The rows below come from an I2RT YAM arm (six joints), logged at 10 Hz.
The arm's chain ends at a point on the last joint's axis. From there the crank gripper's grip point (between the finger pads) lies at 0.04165 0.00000 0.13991 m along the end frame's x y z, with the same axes.
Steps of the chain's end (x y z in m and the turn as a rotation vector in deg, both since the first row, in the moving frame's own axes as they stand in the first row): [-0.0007, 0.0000, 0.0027, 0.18, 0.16, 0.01]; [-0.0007, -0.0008, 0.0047, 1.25, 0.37, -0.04]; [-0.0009, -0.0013, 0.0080, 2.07, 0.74, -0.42]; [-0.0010, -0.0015, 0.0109, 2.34, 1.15, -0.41]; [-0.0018, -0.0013, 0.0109, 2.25, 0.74, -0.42]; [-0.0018, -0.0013, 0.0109, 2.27, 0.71, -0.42]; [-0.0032, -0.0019, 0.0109, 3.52, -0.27, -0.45]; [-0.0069, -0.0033, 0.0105, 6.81, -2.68, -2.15]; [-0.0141, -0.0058, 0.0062, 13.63, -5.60, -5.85]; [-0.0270, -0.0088, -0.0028, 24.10, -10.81, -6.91]
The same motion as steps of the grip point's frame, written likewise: [-0.0003, -0.0004, 0.0026, 0.18, 0.16, 0.01]; [0.0002, -0.0039, 0.0044, 1.25, 0.37, -0.04]; [0.0009, -0.0067, 0.0074, 2.07, 0.74, -0.42]; [0.0018, -0.0075, 0.0099, 2.34, 1.15, -0.41]; [0.0000, -0.0071, 0.0102, 2.25, 0.74, -0.42]; [-0.0001, -0.0071, 0.0103, 2.27, 0.71, -0.42]; [-0.0039, -0.0108, 0.0108, 3.52, -0.27, -0.45]; [-0.0138, -0.0214, 0.0112, 6.81, -2.68, -2.15]; [-0.0297, -0.0426, 0.0051, 13.63, -5.60, -5.85]; [-0.0569, -0.0703, -0.0109, 24.10, -10.81, -6.91]
